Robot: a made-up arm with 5 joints. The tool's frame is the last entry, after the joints.
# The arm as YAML. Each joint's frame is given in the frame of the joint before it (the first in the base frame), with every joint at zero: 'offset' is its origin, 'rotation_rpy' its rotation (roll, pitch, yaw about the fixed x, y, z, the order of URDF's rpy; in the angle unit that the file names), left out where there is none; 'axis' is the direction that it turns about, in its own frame. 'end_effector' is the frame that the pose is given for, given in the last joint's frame.
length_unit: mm
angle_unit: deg
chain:
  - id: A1
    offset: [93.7, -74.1, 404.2]
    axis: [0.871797, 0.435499, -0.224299]
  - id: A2
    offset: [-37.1, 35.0, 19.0]
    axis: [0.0, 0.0, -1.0]
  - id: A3
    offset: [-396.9, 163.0, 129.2]
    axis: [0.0, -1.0, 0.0]
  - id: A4
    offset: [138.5, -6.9, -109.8]
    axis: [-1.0, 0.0, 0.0]
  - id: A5
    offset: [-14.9, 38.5, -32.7]
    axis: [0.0, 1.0, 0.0]
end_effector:
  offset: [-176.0, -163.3, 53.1]
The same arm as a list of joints. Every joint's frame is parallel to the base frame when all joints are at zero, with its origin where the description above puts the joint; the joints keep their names.
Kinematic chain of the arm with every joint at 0, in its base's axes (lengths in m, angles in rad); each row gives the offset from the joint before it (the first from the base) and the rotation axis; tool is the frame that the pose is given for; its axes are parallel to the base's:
A1: xyz 0.0937 -0.0741 0.4042 axis 0.871797 0.435499 -0.224299
A2: xyz -0.0371 0.035 0.019 axis -z
A3: xyz -0.3969 0.163 0.1292 axis -y
A4: xyz 0.1385 -0.0069 -0.1098 axis -x
A5: xyz -0.0149 0.0385 -0.0327 axis +y
tool: xyz -0.176 -0.1633 0.0531

